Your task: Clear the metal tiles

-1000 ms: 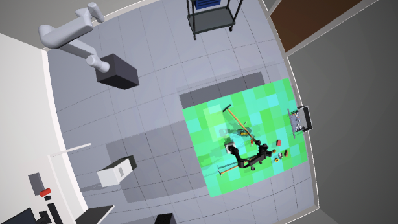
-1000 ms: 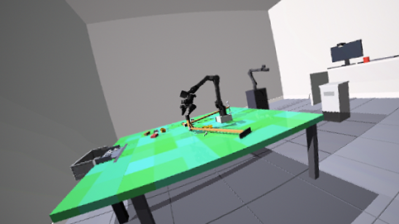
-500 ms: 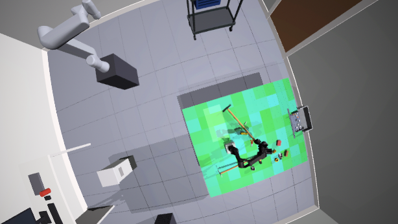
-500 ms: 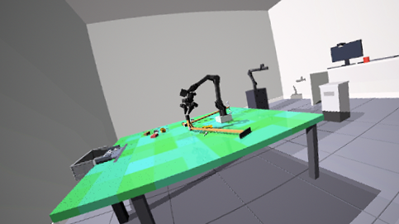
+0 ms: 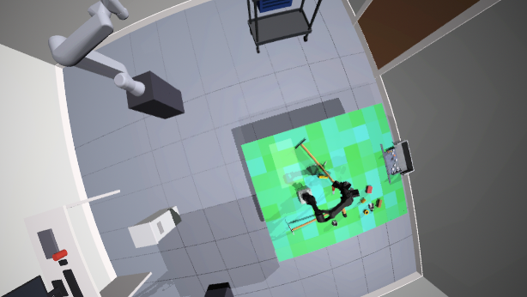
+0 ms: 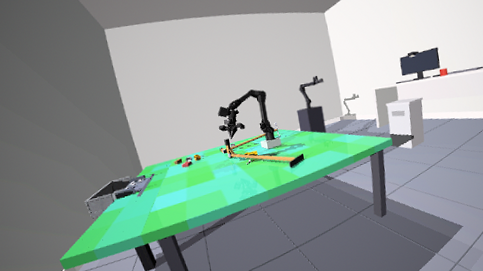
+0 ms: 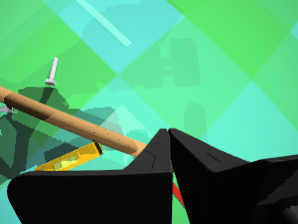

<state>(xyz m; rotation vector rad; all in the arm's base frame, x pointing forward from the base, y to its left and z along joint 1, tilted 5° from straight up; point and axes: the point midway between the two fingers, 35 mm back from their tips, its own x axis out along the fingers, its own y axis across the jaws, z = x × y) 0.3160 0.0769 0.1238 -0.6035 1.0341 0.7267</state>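
Now: gripper tip 16 cm to the right of the long scraper, 11 cm past it and 9 cm above it. From my gripper tip the other things lie so: red block 37 cm ahead, 23 cm to the right, 14 cm below; red-handled tool 15 cm below, 12 cm to the right, 2 cm behind; yellow piece 13 cm below, 11 cm behind, 5 cm to the left.
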